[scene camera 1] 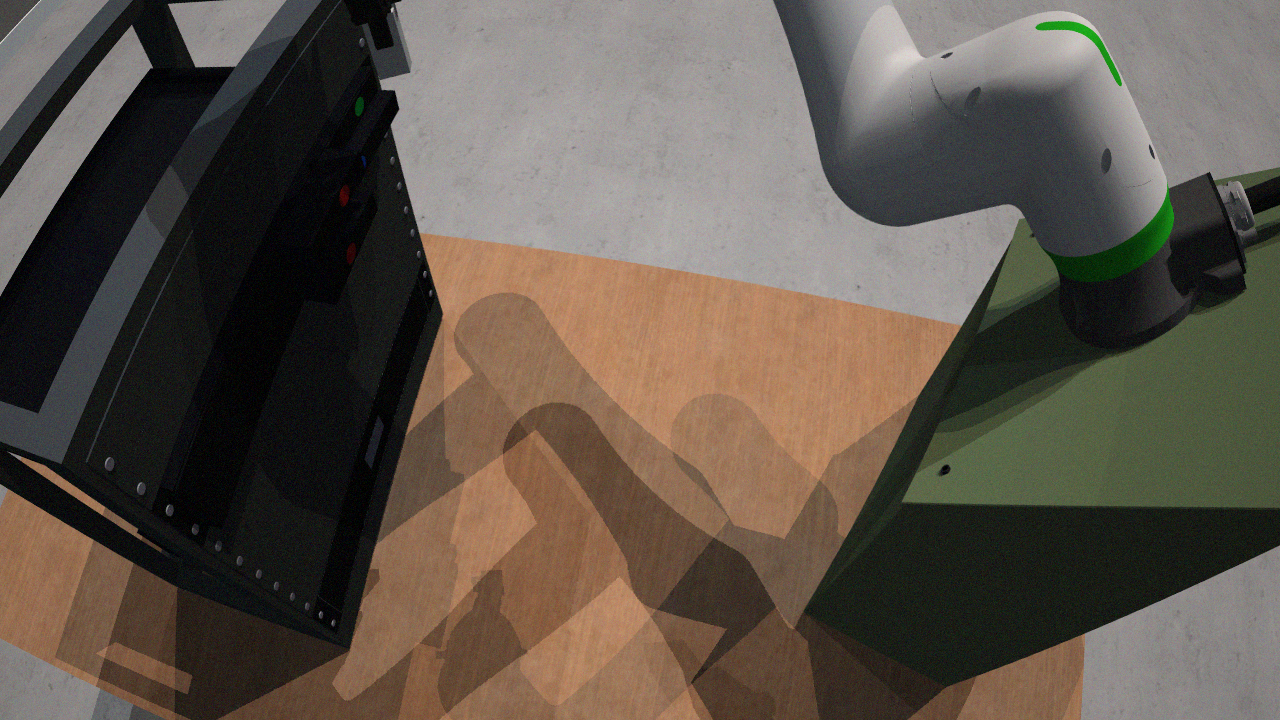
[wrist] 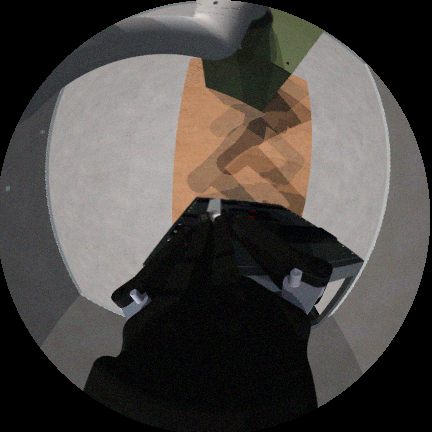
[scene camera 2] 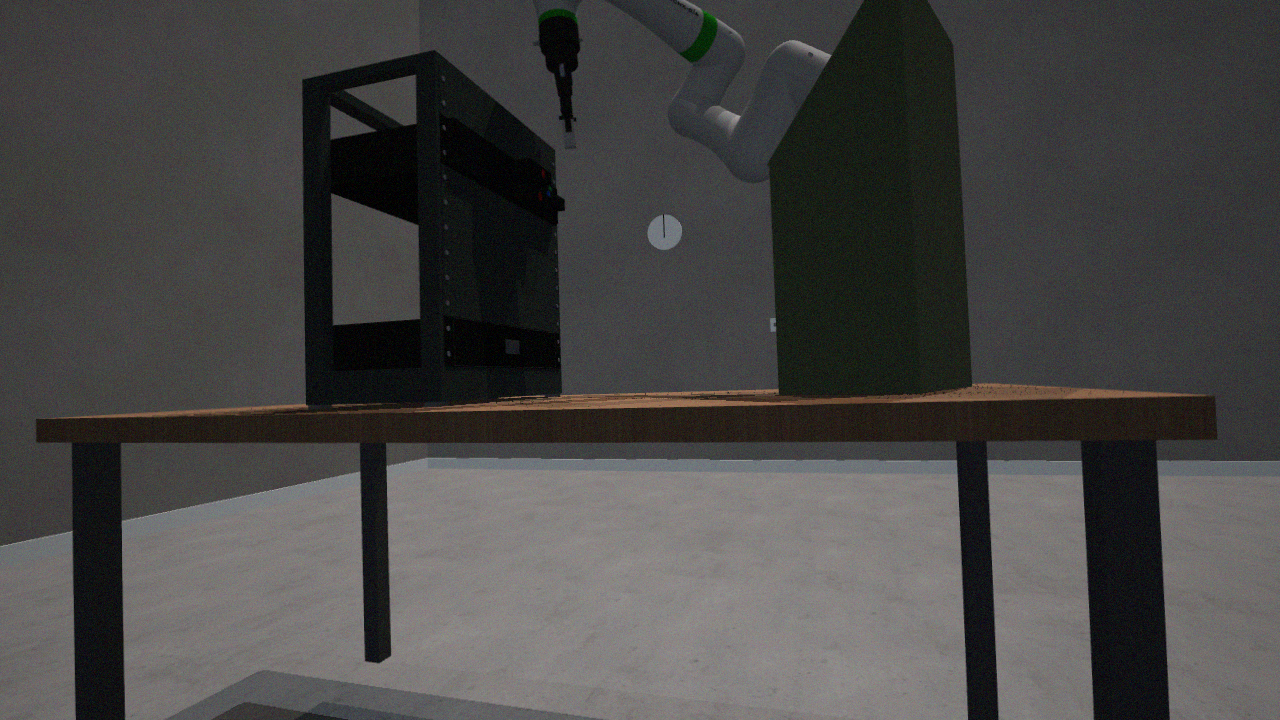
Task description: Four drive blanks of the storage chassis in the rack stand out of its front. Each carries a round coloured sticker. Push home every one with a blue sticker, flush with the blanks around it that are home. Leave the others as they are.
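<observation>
The dark rack holds the black storage chassis high up. In scene camera 1, a green sticker, a thin sliver of a blue sticker, an upper red sticker and a lower red sticker show on its front. The blue one is mostly hidden, and how far its blank stands out I cannot tell. A red sticker shows in the wrist view. My gripper is shut and empty, pointing down, above the stickers' level and apart from the chassis in front of the rack.
The arm rises from a green pedestal facing the rack across the wooden table. A dark unit with a pale label sits low in the rack. Dark shadows cross the table.
</observation>
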